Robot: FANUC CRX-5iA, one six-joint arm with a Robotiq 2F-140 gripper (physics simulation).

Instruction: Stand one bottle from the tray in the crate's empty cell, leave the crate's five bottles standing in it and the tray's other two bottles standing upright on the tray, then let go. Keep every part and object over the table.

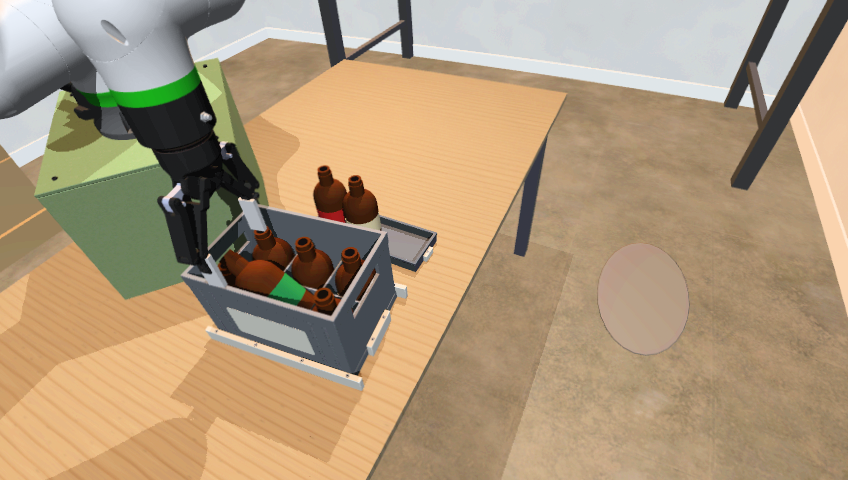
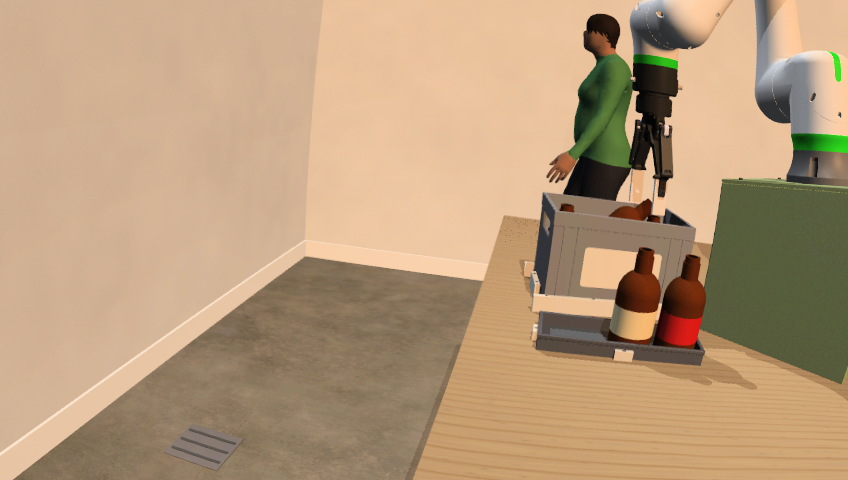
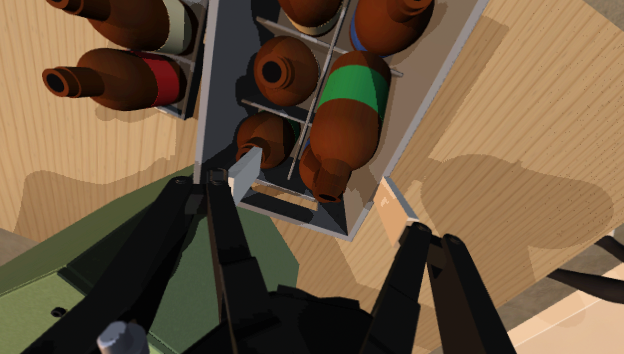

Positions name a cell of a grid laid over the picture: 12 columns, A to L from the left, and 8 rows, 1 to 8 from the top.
Labels:
gripper: image 1 D5; image 2 J4; image 3 G4
red-labelled bottle: image 1 E4; image 2 J6; image 3 C2

